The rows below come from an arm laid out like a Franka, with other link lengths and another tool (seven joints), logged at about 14 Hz.
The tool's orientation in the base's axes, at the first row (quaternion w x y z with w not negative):
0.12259 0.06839 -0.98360 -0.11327
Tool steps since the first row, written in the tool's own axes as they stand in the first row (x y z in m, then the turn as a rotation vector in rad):
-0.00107 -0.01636 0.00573 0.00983 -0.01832 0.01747
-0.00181 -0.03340 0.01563 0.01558 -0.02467 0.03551
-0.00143 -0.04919 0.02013 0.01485 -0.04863 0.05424
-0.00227 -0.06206 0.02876 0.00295 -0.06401 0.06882
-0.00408 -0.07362 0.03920 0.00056 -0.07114 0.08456
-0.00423 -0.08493 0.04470 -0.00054 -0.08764 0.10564
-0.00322 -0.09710 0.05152 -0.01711 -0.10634 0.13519
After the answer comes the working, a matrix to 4 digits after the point.
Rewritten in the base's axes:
0.00130 -0.01443 -0.00957 -0.01197 -0.01567 -0.01867
0.00129 -0.02872 -0.02317 -0.02145 -0.01902 -0.03593
0.00146 -0.04309 -0.03112 -0.02299 -0.03816 -0.05952
0.00143 -0.05359 -0.04254 -0.01366 -0.04807 -0.07966
0.00172 -0.06230 -0.05558 -0.01465 -0.05132 -0.09677
0.00166 -0.07206 -0.06351 -0.01724 -0.06272 -0.12087
0.00024 -0.08256 -0.07264 -0.00691 -0.07198 -0.15700

The tool's axes in the first row as the columns of a matrix, in the base's axes (rounded; the answer above uses it unrounded):
-0.9606 -0.1068 -0.2567
-0.1623 0.9650 0.2061
0.2257 0.2396 -0.9443

